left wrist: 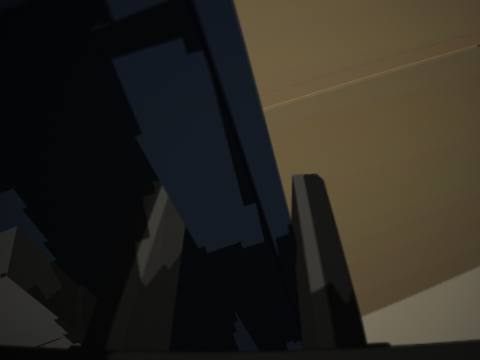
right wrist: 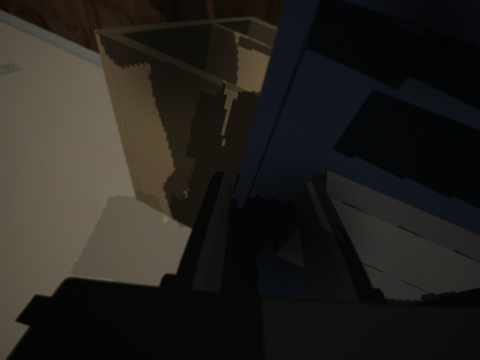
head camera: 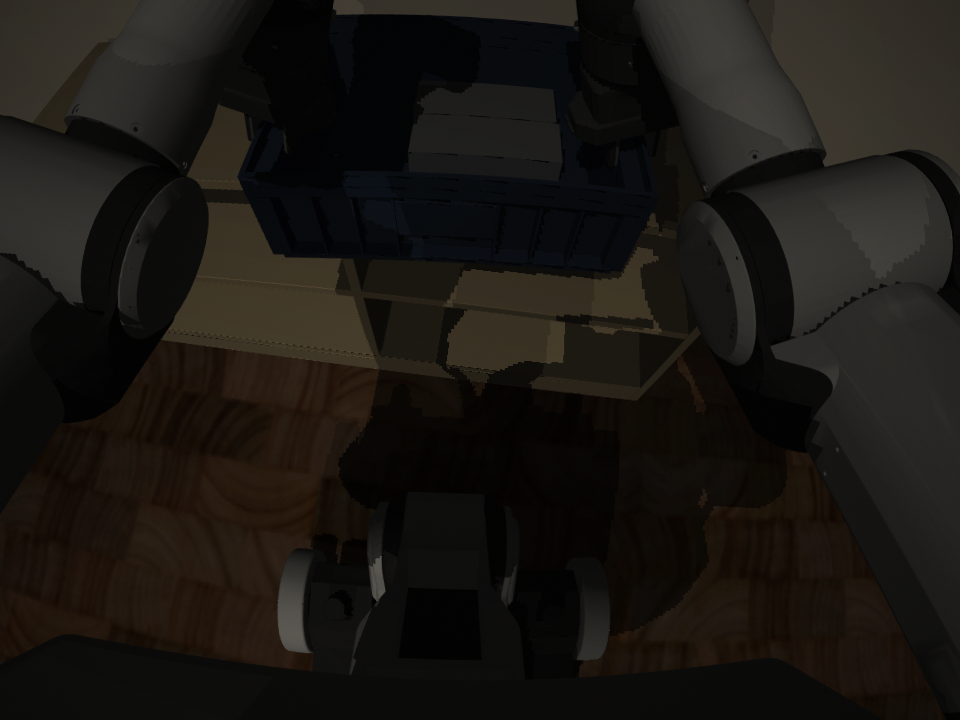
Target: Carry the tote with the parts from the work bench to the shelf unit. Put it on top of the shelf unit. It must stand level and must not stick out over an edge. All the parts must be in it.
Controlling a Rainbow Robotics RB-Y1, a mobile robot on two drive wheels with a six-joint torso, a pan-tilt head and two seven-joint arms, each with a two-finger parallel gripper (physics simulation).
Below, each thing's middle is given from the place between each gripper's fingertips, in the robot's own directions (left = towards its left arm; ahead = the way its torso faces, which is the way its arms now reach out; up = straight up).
Scene:
My left hand is 70 mm short of the dark blue tote (head camera: 346, 192), 190 mm to the left of it and 50 mm above it.
The dark blue tote is 7 cm ahead of my right hand, 19 cm to the left of it and 5 cm below it.

